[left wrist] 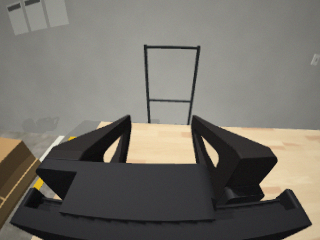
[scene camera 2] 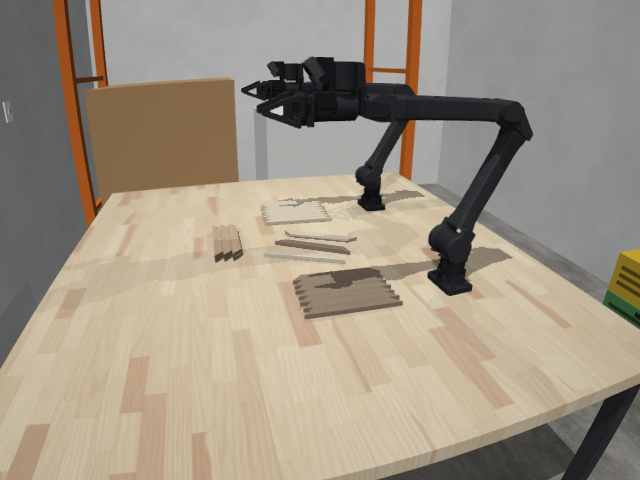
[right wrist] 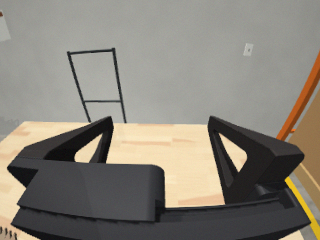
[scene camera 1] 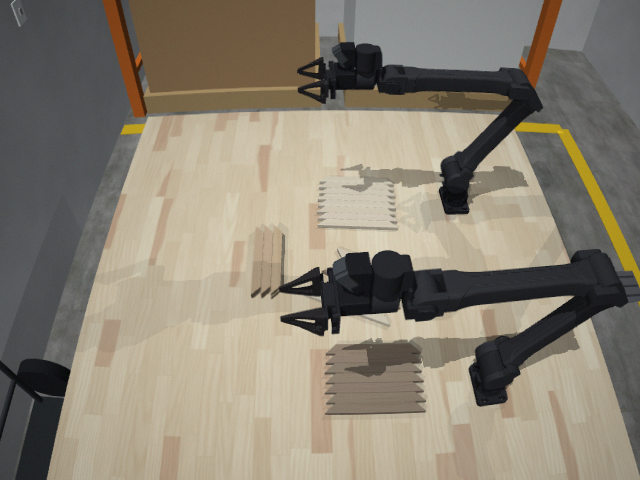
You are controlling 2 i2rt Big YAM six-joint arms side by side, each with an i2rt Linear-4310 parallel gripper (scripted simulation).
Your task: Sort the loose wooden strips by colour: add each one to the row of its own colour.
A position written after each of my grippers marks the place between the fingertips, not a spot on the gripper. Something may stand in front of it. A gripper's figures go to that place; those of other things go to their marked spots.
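My right gripper (scene camera 1: 297,80) is 1.38 m from the lens, while my left gripper (scene camera 1: 279,304) is 0.88 m from the lens.
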